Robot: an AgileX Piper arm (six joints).
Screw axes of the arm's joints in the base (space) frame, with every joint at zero. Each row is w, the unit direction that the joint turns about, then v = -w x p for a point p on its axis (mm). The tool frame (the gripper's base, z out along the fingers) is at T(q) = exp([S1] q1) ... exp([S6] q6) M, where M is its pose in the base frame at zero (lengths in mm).
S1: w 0 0 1 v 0.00 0.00 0.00
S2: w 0 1 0 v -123.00 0.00 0.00
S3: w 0 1 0 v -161.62 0.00 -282.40
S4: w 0.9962 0 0.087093 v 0.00 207.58 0.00
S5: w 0 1 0 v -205.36 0.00 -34.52
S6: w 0.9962 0 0.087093 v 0.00 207.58 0.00
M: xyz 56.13 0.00 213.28 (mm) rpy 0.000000 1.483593 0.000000 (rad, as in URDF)
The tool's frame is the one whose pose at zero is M.
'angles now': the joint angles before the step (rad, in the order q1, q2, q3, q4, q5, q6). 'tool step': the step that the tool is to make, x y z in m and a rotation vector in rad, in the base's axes. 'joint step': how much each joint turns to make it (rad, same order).
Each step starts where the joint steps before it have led.
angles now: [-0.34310, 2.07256, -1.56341, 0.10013, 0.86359, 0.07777]
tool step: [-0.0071, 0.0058, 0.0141, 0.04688, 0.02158, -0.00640]
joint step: [0.00002, -0.03613, -0.00017, 0.03645, 0.07289, 0.00002]
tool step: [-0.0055, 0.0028, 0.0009, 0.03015, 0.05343, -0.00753]
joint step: [0.00005, -0.00521, 0.00036, 0.00416, 0.06424, 0.01471]
